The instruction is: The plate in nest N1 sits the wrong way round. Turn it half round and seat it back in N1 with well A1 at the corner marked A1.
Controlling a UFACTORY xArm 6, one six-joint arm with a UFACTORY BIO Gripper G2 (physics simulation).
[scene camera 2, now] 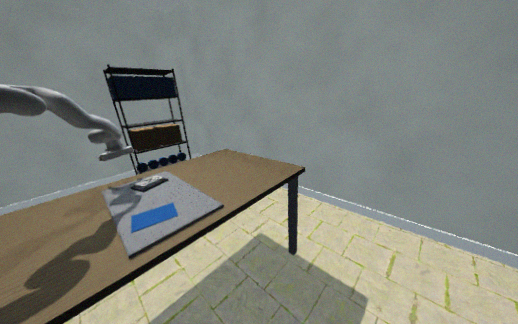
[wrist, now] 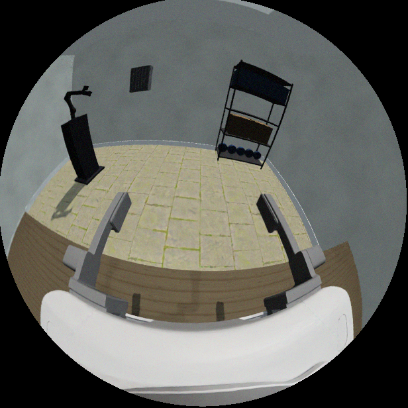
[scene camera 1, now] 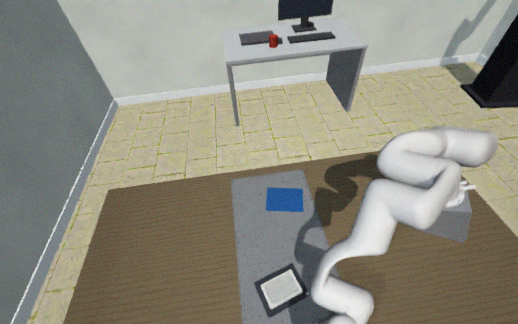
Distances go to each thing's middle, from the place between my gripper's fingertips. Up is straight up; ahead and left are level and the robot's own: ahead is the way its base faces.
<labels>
Right now the white plate (scene camera 1: 285, 286) is 140 mm ahead of my hand, 330 mm to the right of it and 130 mm below it. The rest, counted from my hand: flat blue rectangle (scene camera 1: 278, 199) (110 mm ahead, 710 mm to the right, 150 mm below).
</labels>
